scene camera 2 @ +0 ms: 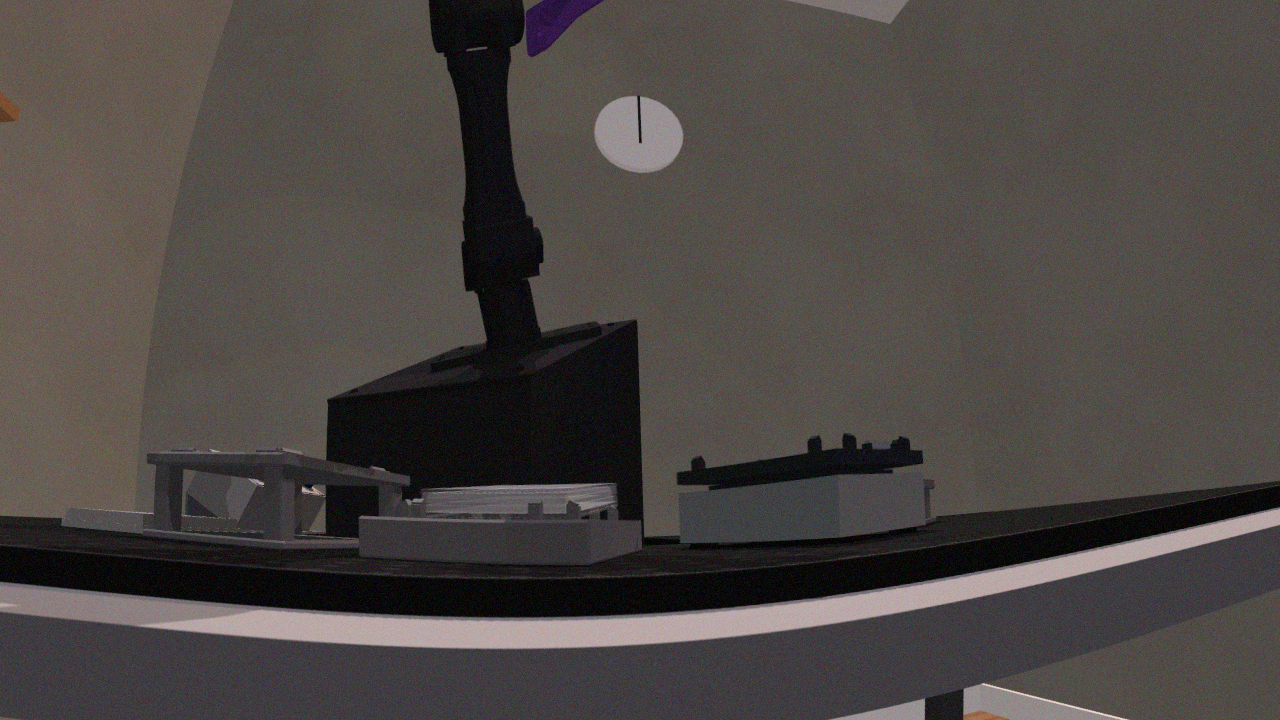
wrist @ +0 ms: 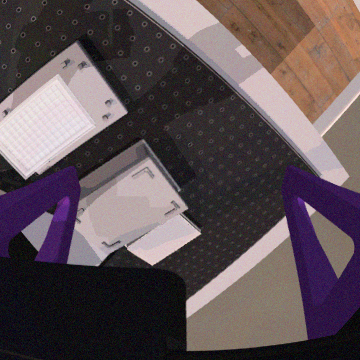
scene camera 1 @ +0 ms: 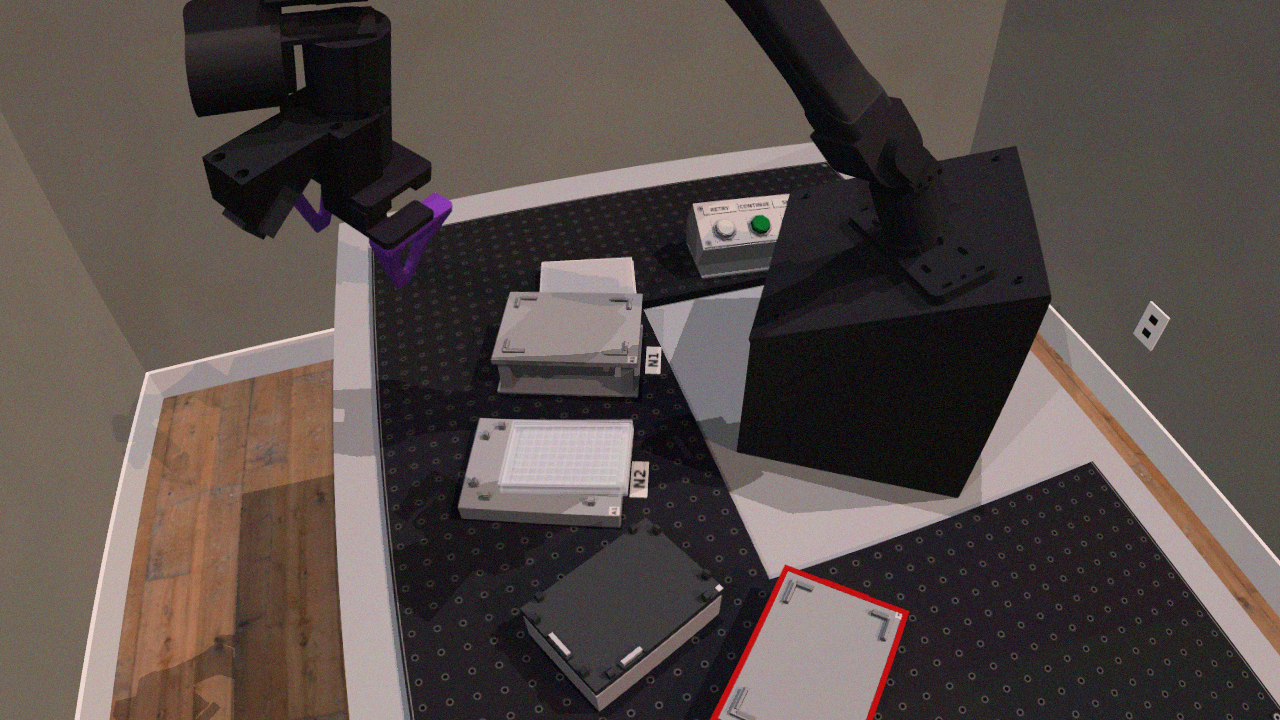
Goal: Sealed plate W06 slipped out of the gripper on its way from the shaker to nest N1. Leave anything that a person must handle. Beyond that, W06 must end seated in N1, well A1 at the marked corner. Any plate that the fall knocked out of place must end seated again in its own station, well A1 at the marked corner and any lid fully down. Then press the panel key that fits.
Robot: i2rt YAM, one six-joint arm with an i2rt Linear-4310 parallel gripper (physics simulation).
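Where they show: gripper, fingertip midpoint: [wrist: 180, 177] [scene camera 1: 361, 254]; arm's base, origin of the base link: [scene camera 2: 516, 349] [scene camera 1: 918, 244].
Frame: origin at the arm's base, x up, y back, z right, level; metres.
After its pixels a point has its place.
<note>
My gripper [scene camera 1: 359, 256] @(y -0.505, x 0.069, z 0.018 m) [wrist: 180, 177] @(y -0.505, x 0.069, z 0.018 m) is open and empty, high above the table; one purple finger shows at the top of scene camera 2. Nest N1 [scene camera 1: 568, 326] @(y -0.328, x -0.168, z 0.155 m) [wrist: 120, 200] @(y -0.340, x -0.168, z 0.139 m) [scene camera 2: 281, 461] @(y -0.422, x -0.173, z 0.125 m) is a raised grey stand with bare corner brackets on top. A white sealed-looking plate [scene camera 1: 586, 274] @(y -0.281, x -0.208, z 0.298 m) [wrist: 165, 241] @(y -0.283, x -0.208, z 0.296 m) lies low against its far side, partly hidden in scene camera 1; its marking is unreadable. A clear-white gridded plate [scene camera 1: 568, 454] @(y -0.360, x -0.179, z -0.020 m) [wrist: 47, 125] @(y -0.375, x -0.181, z -0.009 m) [scene camera 2: 519, 499] @(y -0.427, x -0.190, z -0.011 m) sits off-centre on nest N2 [scene camera 1: 537, 510] @(y -0.402, x -0.201, z -0.064 m) [wrist: 102, 92] @(y -0.447, x -0.201, z 0.027 m) [scene camera 2: 483, 540] @(y -0.466, x -0.211, z 0.006 m), toward its label, covering some pegs. Its lid is unclear.
The panel [scene camera 1: 735, 261] @(y -0.073, x -0.219, z 0.289 m) has white RETRY and green CONTINUE keys; its right part is hidden behind the black arm base [scene camera 1: 886, 394] @(y -0.061, x -0.103, z -0.090 m). A dark-topped shaker [scene camera 1: 626, 591] @(y -0.341, x -0.168, z -0.190 m) [scene camera 2: 796, 508] @(y -0.404, x -0.200, z -0.171 m) stands beyond N2. A red-edged grey station [scene camera 1: 819, 653] @(y -0.198, x -0.182, z -0.285 m) is beside it, cut off by the frame.
</note>
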